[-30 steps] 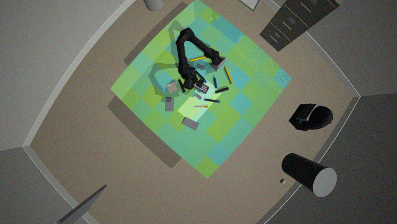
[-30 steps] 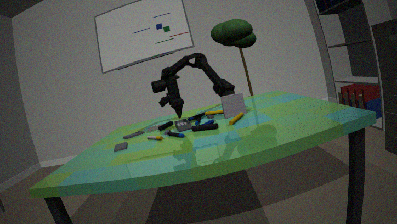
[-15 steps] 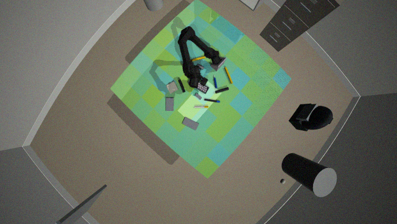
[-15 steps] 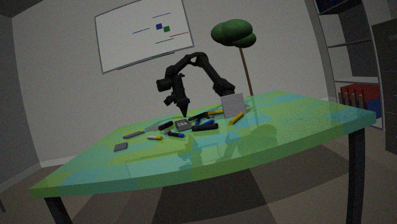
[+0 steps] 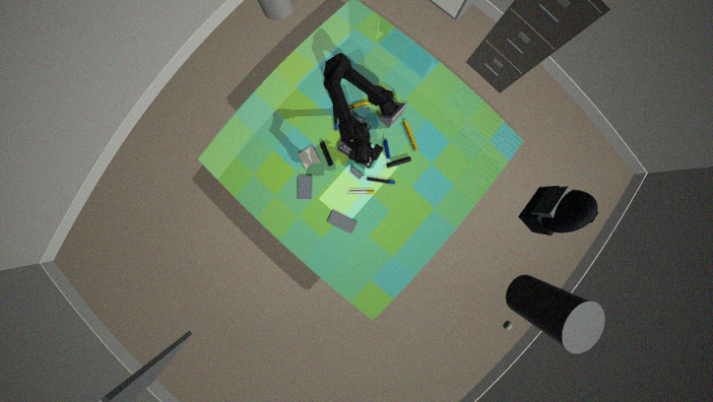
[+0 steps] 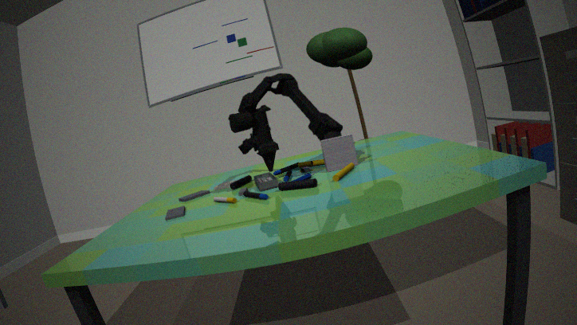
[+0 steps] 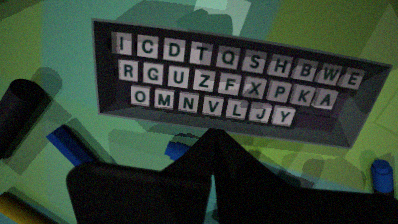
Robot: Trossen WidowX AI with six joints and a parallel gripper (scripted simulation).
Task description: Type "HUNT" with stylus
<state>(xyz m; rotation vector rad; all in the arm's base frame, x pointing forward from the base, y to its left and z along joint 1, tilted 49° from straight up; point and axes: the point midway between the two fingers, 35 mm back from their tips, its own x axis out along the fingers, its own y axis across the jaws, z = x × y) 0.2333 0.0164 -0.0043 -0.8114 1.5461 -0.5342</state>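
The stylus is 11 cm behind my gripper tip, 7 cm to the left of it and 3 cm below it. From my gripper tip the other things lie so: beige block 19 cm ahead, 18 cm to the right, 4 cm below; then yellow marker 15 cm to the left, 14 cm ahead, 3 cm below.
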